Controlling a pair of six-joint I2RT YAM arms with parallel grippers.
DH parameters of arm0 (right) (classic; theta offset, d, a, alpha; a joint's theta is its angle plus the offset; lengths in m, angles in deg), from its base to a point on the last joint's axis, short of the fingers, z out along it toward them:
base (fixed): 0 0 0 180
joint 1: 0 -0.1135 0.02 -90
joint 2: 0 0 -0.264 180
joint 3: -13.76 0 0.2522 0
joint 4: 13.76 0 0.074 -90
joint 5: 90 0 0 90
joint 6: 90 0.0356 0 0
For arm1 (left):
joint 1: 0 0.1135 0.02 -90
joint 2: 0 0 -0.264 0
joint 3: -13.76 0 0.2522 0
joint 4: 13.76 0 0.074 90
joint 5: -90 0 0 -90
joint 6: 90 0.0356 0 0
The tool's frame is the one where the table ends.
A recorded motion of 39 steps. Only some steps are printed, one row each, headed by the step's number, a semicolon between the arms.
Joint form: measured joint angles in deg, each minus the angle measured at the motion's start. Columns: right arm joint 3, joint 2, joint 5, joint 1, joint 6, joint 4; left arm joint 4, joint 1, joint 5, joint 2, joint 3, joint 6.
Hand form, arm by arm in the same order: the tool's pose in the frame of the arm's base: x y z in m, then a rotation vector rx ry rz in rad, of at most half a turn. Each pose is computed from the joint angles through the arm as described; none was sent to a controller.
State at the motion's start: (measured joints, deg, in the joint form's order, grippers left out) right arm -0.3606 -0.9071 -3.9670 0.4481 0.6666 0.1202; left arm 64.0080 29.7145 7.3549 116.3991 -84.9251 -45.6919
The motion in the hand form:
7: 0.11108 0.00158 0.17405 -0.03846 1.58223 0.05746; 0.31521 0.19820 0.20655 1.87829 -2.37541 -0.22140
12: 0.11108 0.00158 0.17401 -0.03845 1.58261 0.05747; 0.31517 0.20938 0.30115 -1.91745 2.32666 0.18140
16: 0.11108 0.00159 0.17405 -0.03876 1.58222 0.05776; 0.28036 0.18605 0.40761 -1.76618 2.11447 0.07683
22: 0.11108 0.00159 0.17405 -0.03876 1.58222 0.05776; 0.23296 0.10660 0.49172 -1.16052 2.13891 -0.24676
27: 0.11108 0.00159 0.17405 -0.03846 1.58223 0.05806; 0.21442 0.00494 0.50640 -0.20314 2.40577 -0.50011
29: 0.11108 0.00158 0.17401 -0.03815 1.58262 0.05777; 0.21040 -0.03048 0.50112 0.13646 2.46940 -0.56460
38: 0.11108 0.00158 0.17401 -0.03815 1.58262 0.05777; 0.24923 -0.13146 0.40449 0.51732 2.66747 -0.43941
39: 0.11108 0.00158 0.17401 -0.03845 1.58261 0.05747; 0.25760 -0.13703 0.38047 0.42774 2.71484 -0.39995
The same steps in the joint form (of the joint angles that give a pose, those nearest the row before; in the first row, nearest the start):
7: 0.00 0.00 0.02 0.00 0.00 0.00; 11.15 1.73 0.20 -0.33 -9.27 0.00
12: 0.00 0.00 0.02 0.00 0.00 0.02; 17.97 3.17 0.26 -4.17 -25.42 0.00
16: 0.00 0.00 0.00 0.00 0.00 0.00; 24.43 3.26 -1.71 -11.78 -39.76 0.00
22: 0.00 0.00 0.00 0.00 0.00 0.00; 22.91 -3.96 -15.80 -24.76 -44.35 11.34
27: 0.00 0.00 0.00 0.00 0.02 0.00; 27.80 -25.05 -27.96 -29.73 -44.52 32.94
29: 0.00 0.00 0.02 0.00 0.02 0.02; 30.49 -34.29 -29.79 -29.57 -44.00 39.71
38: 0.00 0.00 0.02 0.00 0.02 0.02; 15.02 -56.13 -18.47 -27.87 -19.39 38.58
39: 0.00 0.00 0.02 0.00 0.00 0.02; 10.86 -56.65 -16.17 -27.58 -13.94 34.69

